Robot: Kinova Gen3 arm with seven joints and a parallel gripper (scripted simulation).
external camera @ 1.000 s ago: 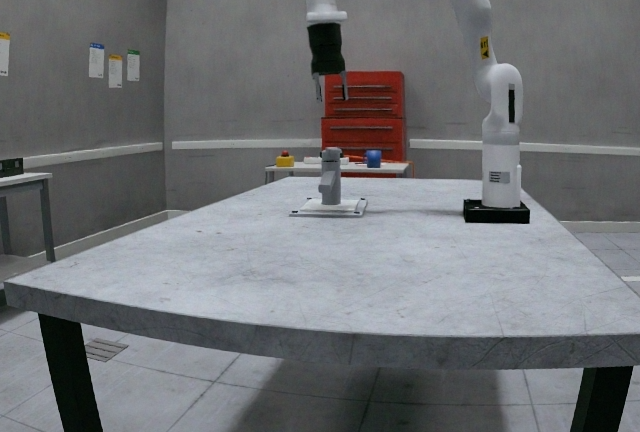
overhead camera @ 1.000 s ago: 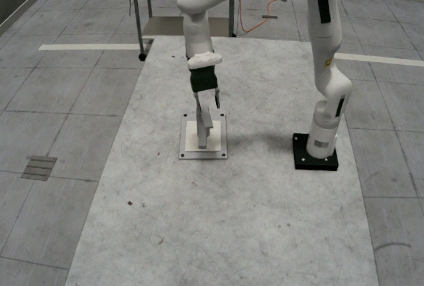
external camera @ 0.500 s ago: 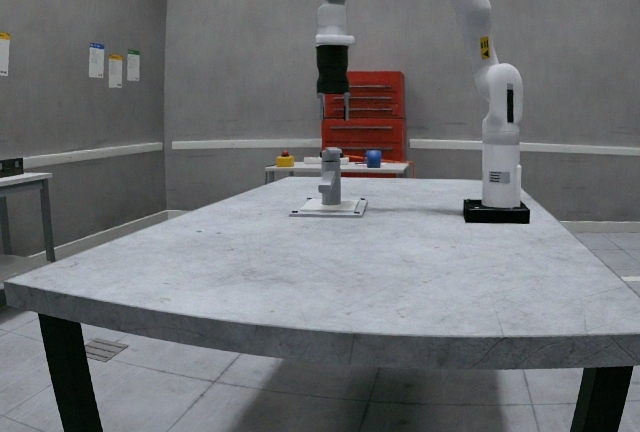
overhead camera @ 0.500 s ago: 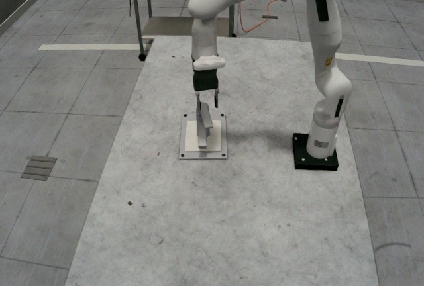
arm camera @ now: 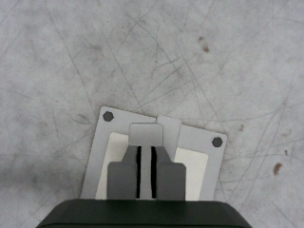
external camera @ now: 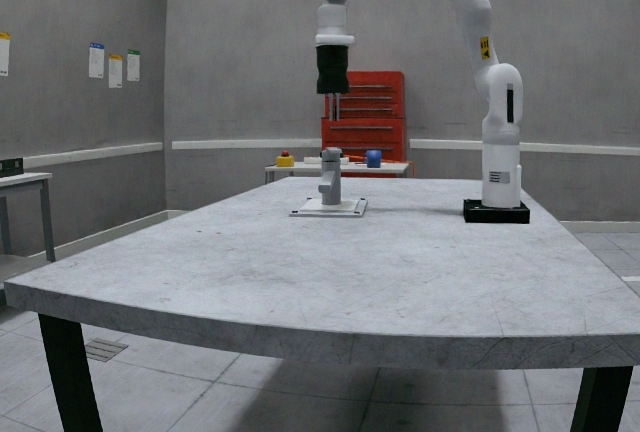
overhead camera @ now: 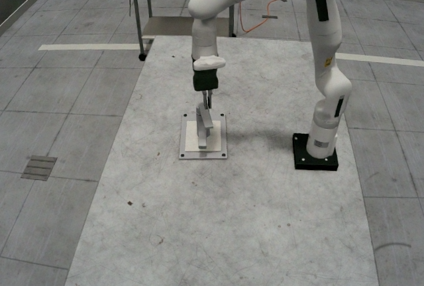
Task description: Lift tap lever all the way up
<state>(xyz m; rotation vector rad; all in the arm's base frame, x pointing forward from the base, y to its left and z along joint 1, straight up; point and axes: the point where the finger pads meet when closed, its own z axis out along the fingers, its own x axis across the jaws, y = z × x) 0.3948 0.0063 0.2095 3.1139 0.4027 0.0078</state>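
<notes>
Right now my hand is 90 mm above the tap lever, 40 mm to the left of it and 10 mm short of it. Round my hand: tap: 130 mm below, 70 mm to the right, 20 mm ahead.
</notes>
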